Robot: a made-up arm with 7 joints. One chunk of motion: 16 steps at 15 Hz.
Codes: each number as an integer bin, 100 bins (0 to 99) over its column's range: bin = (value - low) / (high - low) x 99, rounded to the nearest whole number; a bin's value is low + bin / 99 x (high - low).
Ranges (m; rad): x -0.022..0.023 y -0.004..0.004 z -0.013..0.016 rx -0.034..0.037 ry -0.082..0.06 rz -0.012..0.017
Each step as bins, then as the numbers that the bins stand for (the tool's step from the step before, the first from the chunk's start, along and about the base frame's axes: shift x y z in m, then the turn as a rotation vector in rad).
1 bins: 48 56 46 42 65 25
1 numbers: -0.00018 0.00053 0.00047 -0.00388 0.01123 -0.00468
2 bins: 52 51 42 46 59 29
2 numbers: 0.00164 0.00012 -0.00070 -0.00101 0.00263 -0.00351
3 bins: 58 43 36 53 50 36
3 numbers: 0.00436 -0.00053 -0.00245 0.00401 -0.01028 -0.00145
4 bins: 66 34 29 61 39 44
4 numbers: 0.00800 -0.00125 -0.00451 0.00975 -0.02606 0.00089
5 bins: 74 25 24 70 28 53
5 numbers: 0.01164 -0.00198 -0.00597 0.01620 -0.04184 0.00353
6 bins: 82 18 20 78 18 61
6 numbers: 0.01527 -0.00255 -0.00714 0.02194 -0.05618 0.00587
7 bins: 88 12 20 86 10 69
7 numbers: 0.01800 -0.00303 -0.00714 0.02768 -0.06766 0.00821
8 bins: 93 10 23 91 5 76
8 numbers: 0.02027 -0.00319 -0.00626 0.03126 -0.07483 0.01026
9 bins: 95 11 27 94 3 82
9 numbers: 0.02118 -0.00311 -0.00509 0.03341 -0.07770 0.01202
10 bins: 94 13 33 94 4 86
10 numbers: 0.02073 -0.00295 -0.00333 0.03341 -0.07626 0.01319
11 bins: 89 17 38 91 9 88
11 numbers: 0.01845 -0.00263 -0.00187 0.03126 -0.06909 0.01378
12 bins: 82 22 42 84 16 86
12 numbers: 0.01527 -0.00222 -0.00070 0.02624 -0.05905 0.01319
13 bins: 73 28 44 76 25 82
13 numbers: 0.01118 -0.00174 -0.00011 0.02051 -0.04614 0.01202
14 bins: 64 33 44 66 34 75
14 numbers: 0.00709 -0.00133 -0.00011 0.01333 -0.03323 0.00997
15 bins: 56 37 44 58 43 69
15 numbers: 0.00345 -0.00101 -0.00011 0.00760 -0.02032 0.00821
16 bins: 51 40 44 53 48 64
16 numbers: 0.00118 -0.00077 -0.00011 0.00401 -0.01315 0.00675
